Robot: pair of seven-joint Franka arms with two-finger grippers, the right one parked.
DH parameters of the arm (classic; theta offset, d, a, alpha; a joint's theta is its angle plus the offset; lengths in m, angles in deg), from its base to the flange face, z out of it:
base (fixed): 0 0 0 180
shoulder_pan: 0 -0.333 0 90
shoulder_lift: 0 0 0 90
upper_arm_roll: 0 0.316 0.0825 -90
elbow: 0 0 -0.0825 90
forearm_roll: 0 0.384 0 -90
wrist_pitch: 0 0 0.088 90
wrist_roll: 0 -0.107 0 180
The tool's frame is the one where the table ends.
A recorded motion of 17 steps. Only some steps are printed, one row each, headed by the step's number.
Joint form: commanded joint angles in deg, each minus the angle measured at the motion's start. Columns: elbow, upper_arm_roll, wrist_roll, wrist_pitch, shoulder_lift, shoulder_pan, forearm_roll.
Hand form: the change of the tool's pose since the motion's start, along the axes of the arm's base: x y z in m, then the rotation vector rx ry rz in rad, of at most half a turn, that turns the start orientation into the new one. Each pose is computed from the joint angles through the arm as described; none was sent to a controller.
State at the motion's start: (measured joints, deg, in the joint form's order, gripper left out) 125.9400 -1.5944 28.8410 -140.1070 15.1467 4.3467 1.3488
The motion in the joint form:
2: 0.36 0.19 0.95 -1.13 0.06 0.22 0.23
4: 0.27 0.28 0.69 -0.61 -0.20 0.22 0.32
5: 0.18 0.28 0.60 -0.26 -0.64 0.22 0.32
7: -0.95 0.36 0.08 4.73 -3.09 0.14 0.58
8: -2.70 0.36 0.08 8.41 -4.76 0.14 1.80
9: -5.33 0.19 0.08 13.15 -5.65 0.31 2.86
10: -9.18 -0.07 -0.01 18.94 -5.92 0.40 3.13
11: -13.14 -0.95 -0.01 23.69 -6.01 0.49 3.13
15: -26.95 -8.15 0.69 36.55 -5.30 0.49 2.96
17: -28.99 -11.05 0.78 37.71 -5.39 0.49 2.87
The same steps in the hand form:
2: -0.0002 -0.0003 -0.0013 0.0018 -0.0128 0.0126
4: -0.0002 0.0006 0.0010 0.0038 -0.0100 0.0084
5: 0.0002 0.0006 0.0053 0.0037 -0.0131 0.0070
7: 0.0001 0.0026 0.0294 0.0124 0.0108 -0.0014
8: 0.0039 0.0030 0.0528 0.0304 0.0134 -0.0146
9: 0.0087 0.0005 0.0741 0.0496 0.0325 -0.0292
10: 0.0161 -0.0025 0.0979 0.0600 0.0605 -0.0343
11: 0.0236 -0.0120 0.1229 0.0628 0.0719 -0.0461
15: 0.0356 -0.0831 0.2101 0.0491 0.0642 -0.1412
17: 0.0309 -0.1113 0.2270 0.0378 0.0467 -0.1871

